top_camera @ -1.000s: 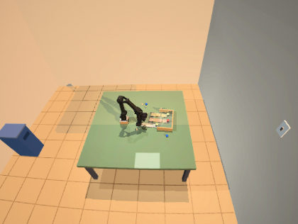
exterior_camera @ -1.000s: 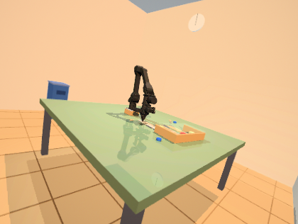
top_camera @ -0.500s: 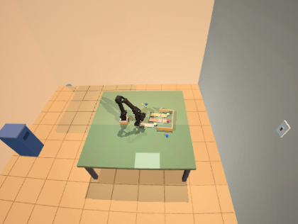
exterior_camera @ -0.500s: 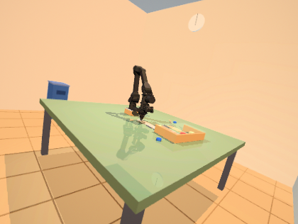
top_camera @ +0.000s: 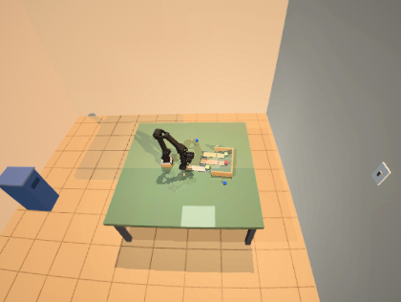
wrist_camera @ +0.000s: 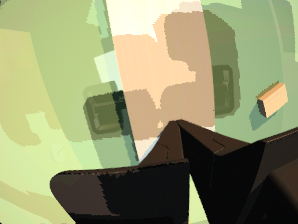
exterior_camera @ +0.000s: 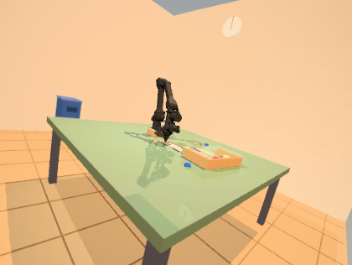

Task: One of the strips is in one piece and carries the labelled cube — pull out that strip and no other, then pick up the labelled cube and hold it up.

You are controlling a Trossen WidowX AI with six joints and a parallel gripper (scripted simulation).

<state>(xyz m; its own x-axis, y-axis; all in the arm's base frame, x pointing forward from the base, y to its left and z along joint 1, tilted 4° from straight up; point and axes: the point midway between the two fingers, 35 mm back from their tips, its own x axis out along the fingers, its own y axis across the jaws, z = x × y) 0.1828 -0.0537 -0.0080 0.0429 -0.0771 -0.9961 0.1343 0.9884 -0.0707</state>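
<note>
My gripper tip is 100 mm short of the cream strip and 10 mm to the left of it. Round my gripper tip: tan piece 320 mm ahead, 290 mm to the left.
</note>
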